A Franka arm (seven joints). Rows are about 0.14 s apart.
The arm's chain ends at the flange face. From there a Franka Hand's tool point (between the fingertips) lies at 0.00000 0.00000 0.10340 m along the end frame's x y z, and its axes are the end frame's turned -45 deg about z.
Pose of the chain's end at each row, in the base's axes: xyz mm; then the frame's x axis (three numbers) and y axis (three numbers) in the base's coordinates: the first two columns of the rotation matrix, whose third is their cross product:
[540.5 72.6 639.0 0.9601 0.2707 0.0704 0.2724 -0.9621 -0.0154]
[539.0 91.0 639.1 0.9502 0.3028 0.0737 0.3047 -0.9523 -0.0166]
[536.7 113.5 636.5 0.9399 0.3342 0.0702 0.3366 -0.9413 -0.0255]
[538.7 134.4 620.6 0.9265 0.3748 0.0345 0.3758 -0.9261 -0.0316]
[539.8 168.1 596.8 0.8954 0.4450 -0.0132 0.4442 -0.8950 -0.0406]
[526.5 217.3 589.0 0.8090 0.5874 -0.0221 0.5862 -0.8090 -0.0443]
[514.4 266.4 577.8 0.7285 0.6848 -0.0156 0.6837 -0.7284 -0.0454]
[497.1 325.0 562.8 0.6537 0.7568 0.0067 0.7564 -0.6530 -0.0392]
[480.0 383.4 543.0 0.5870 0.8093 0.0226 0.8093 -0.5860 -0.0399]
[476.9 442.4 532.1 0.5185 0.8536 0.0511 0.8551 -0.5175 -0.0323]
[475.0 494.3 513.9 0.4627 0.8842 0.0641 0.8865 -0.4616 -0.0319]
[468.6 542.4 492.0 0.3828 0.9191 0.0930 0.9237 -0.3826 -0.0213]
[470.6 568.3 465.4 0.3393 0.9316 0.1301 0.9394 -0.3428 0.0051]
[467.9 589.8 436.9 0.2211 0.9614 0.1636 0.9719 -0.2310 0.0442]
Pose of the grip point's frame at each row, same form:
[547.1 76.1 535.9 0.4863 0.8717 0.0607 0.8715 -0.4889 0.0389]
[545.7 95.0 536.0 0.4564 0.8875 0.0639 0.8873 -0.4593 0.0404]
[542.7 118.4 533.4 0.4266 0.9019 0.0677 0.9026 -0.4293 0.0316]
[540.8 138.8 517.3 0.3894 0.9199 0.0467 0.9209 -0.3898 0.0021]
[536.7 171.3 493.5 0.3190 0.9475 0.0194 0.9472 -0.3182 -0.0380]
[522.0 219.7 485.7 0.1575 0.9874 0.0157 0.9866 -0.1567 -0.0470]
[510.0 268.7 474.5 0.0317 0.9993 0.0211 0.9986 -0.0308 -0.0431]
[494.5 328.2 459.5 -0.0726 0.9969 0.0325 0.9971 0.0734 -0.0230]
[478.0 387.7 439.7 -0.1572 0.9866 0.0442 0.9873 0.1579 -0.0122]
[476.8 448.6 428.9 -0.2380 0.9695 0.0590 0.9713 0.2377 0.0133]
[475.1 501.7 410.8 -0.2997 0.9516 0.0679 0.9540 0.2988 0.0228]
[470.3 552.1 389.1 -0.3825 0.9204 0.0808 0.9238 0.3794 0.0507]
[475.7 580.8 362.9 -0.4243 0.9011 0.0884 0.9042 0.4163 0.0956]
[476.2 605.2 335.0 -0.5309 0.8432 0.0844 0.8436 0.5165 0.1469]

